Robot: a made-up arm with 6 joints. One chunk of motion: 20 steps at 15 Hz.
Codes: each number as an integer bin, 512 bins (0 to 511) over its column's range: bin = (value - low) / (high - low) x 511, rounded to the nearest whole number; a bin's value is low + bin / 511 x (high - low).
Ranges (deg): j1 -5..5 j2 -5..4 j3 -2..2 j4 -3..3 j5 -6..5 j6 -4..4
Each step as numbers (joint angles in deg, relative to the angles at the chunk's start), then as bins.
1 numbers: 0.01 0.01 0.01 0.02 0.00 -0.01
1 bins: 256 284 257 257 279 255
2 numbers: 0.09 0.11 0.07 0.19 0.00 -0.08
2 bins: 260 290 264 272 279 250
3 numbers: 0.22 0.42 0.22 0.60 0.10 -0.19
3 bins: 267 308 284 307 283 243
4 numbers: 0.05 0.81 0.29 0.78 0.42 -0.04
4 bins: 258 330 293 322 298 253
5 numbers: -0.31 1.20 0.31 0.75 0.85 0.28
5 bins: 240 352 295 319 318 273
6 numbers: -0.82 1.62 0.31 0.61 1.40 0.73
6 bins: 214 376 295 307 344 302
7 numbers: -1.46 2.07 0.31 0.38 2.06 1.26
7 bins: 181 401 295 288 374 336
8 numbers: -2.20 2.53 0.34 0.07 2.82 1.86
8 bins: 143 428 299 261 410 374
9 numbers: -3.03 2.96 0.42 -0.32 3.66 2.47
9 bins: 101 452 309 228 449 413
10 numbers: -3.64 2.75 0.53 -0.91 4.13 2.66
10 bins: 69 440 323 178 471 425
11 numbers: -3.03 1.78 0.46 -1.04 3.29 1.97
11 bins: 101 385 314 167 432 381
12 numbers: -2.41 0.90 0.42 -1.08 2.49 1.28
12 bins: 132 335 309 164 394 337
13 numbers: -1.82 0.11 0.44 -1.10 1.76 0.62
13 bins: 162 290 312 162 360 295
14 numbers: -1.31 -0.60 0.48 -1.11 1.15 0.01
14 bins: 189 250 317 161 332 256
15 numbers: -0.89 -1.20 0.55 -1.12 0.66 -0.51
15 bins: 210 216 326 160 309 223
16 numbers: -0.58 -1.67 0.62 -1.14 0.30 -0.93
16 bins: 226 189 335 158 293 196
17 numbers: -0.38 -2.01 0.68 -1.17 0.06 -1.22
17 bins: 236 170 342 156 282 178
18 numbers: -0.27 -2.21 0.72 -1.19 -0.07 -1.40
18 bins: 242 158 347 154 275 166
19 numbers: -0.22 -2.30 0.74 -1.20 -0.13 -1.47
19 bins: 244 153 350 153 273 162
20 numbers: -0.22 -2.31 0.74 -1.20 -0.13 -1.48
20 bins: 244 153 350 153 273 161
